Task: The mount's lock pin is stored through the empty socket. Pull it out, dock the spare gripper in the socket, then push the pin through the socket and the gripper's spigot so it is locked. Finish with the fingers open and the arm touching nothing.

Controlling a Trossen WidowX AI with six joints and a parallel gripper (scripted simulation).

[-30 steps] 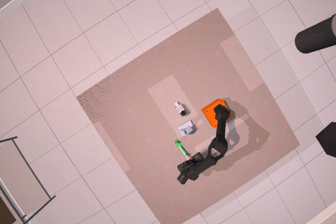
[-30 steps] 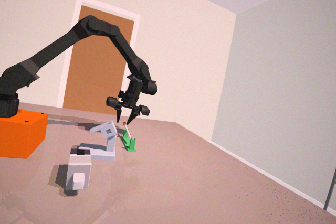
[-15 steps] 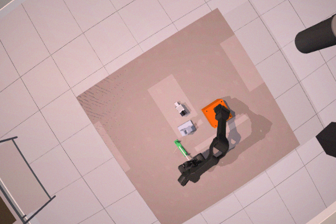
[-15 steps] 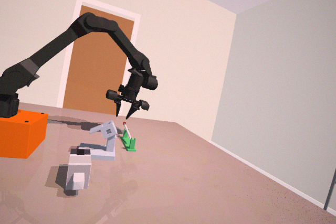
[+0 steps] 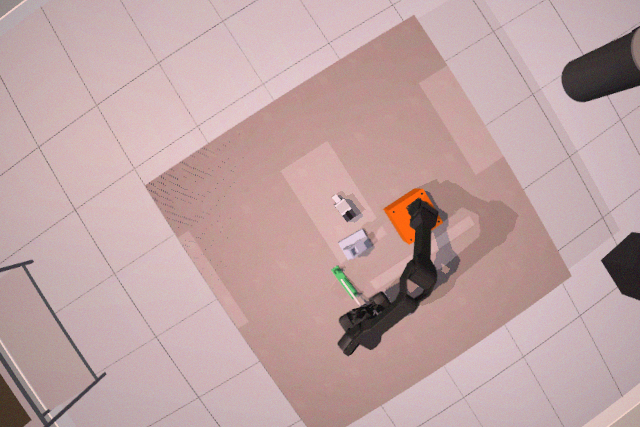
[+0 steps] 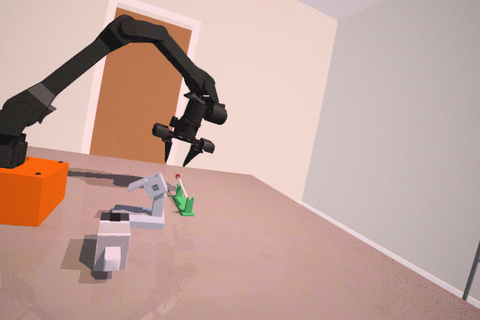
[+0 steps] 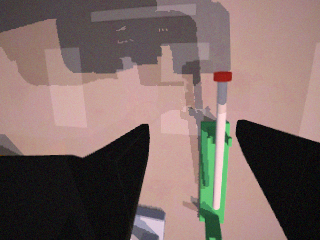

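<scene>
The green cradle is 9 cm to the right of my gripper tip, 7 cm below it and 2 cm ahead of it. The rest, counted from my gripper tip: spare gripper: 34 cm to the right, 15 cm behind, 7 cm below; grey mount: 19 cm to the right, 9 cm behind, 4 cm below.
</scene>
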